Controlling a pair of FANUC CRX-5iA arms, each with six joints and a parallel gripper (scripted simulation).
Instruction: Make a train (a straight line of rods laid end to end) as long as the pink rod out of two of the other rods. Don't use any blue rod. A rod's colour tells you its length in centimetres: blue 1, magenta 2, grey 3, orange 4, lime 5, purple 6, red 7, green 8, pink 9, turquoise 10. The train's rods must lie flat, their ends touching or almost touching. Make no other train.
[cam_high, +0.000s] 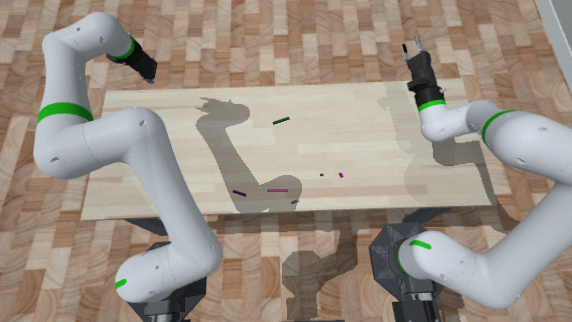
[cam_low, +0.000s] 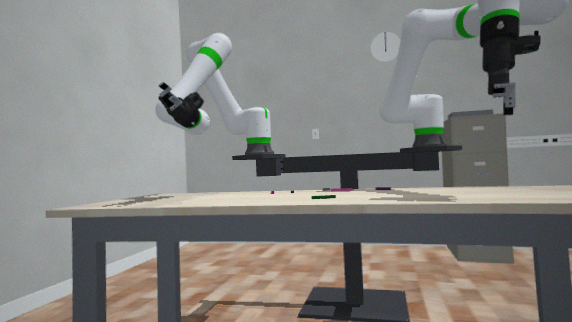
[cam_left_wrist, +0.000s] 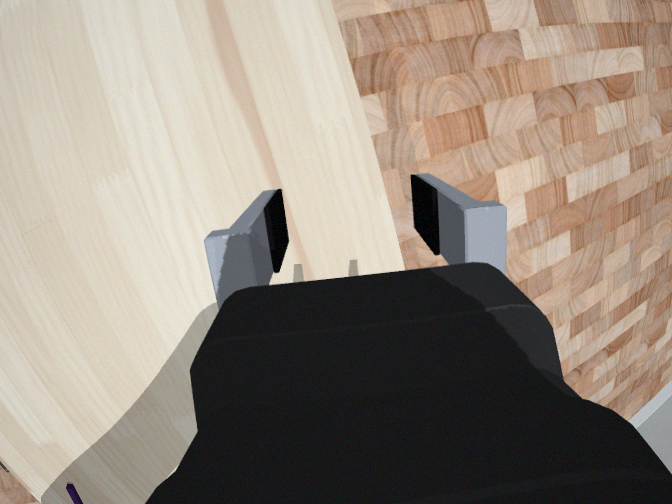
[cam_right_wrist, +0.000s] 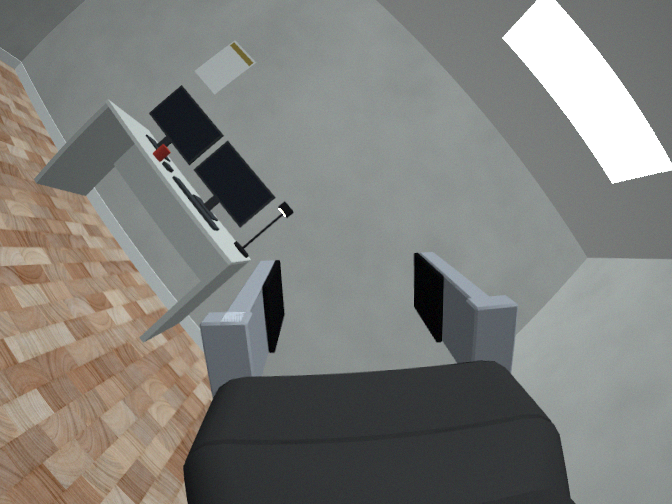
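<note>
The blue rod is 41 cm behind my left hand, 68 cm to the right of it and 25 cm below it. The rest, counted from my left hand: purple rod 46 cm behind, 32 cm to the right, 25 cm below; pink rod 46 cm behind, 48 cm to the right, 25 cm below; green rod 12 cm behind, 52 cm to the right, 25 cm below.
</note>
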